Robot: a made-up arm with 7 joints. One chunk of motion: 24 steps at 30 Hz.
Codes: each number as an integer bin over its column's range. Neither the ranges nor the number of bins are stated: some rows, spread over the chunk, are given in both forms.
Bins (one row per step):
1: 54 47 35 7 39 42 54
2: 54 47 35 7 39 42 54
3: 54 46 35 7 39 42 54
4: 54 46 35 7 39 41 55
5: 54 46 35 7 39 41 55
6: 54 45 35 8 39 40 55
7: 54 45 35 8 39 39 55
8: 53 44 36 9 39 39 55
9: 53 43 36 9 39 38 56
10: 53 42 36 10 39 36 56
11: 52 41 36 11 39 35 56
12: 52 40 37 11 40 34 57
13: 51 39 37 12 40 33 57
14: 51 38 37 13 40 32 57
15: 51 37 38 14 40 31 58
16: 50 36 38 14 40 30 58
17: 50 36 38 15 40 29 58
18: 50 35 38 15 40 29 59
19: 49 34 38 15 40 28 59
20: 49 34 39 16 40 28 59
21: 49 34 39 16 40 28 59
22: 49 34 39 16 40 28 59
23: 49 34 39 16 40 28 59
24: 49 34 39 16 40 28 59
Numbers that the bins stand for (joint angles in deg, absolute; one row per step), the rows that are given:
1: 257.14 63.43 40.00 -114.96 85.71 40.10 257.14
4: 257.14 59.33 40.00 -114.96 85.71 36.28 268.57
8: 245.71 51.15 51.43 -105.58 85.71 28.64 268.57
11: 234.29 38.87 51.43 -96.19 85.71 13.37 280.00
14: 222.86 26.60 62.86 -86.81 97.14 1.91 291.43
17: 211.43 18.41 74.29 -77.42 97.14 -9.55 302.86
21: 200.00 10.23 85.71 -72.73 97.14 -13.37 314.29
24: 200.00 10.23 85.71 -72.73 97.14 -13.37 314.29
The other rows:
2: 257.14 63.43 40.00 -114.96 85.71 40.10 257.14
3: 257.14 59.33 40.00 -114.96 85.71 40.10 257.14
5: 257.14 59.33 40.00 -114.96 85.71 36.28 268.57
6: 257.14 55.24 40.00 -110.27 85.71 32.46 268.57
7: 257.14 55.24 40.00 -110.27 85.71 28.64 268.57
9: 245.71 47.06 51.43 -105.58 85.71 24.82 280.00
10: 245.71 42.97 51.43 -100.89 85.71 17.19 280.00
12: 234.29 34.78 62.86 -96.19 97.14 9.55 291.43
13: 222.86 30.69 62.86 -91.50 97.14 5.73 291.43
15: 222.86 22.51 74.29 -82.12 97.14 -1.91 302.86
16: 211.43 18.41 74.29 -82.12 97.14 -5.73 302.86
18: 211.43 14.32 74.29 -77.42 97.14 -9.55 314.29
19: 200.00 10.23 74.29 -77.42 97.14 -13.37 314.29
20: 200.00 10.23 85.71 -72.73 97.14 -13.37 314.29
22: 200.00 10.23 85.71 -72.73 97.14 -13.37 314.29
23: 200.00 10.23 85.71 -72.73 97.14 -13.37 314.29

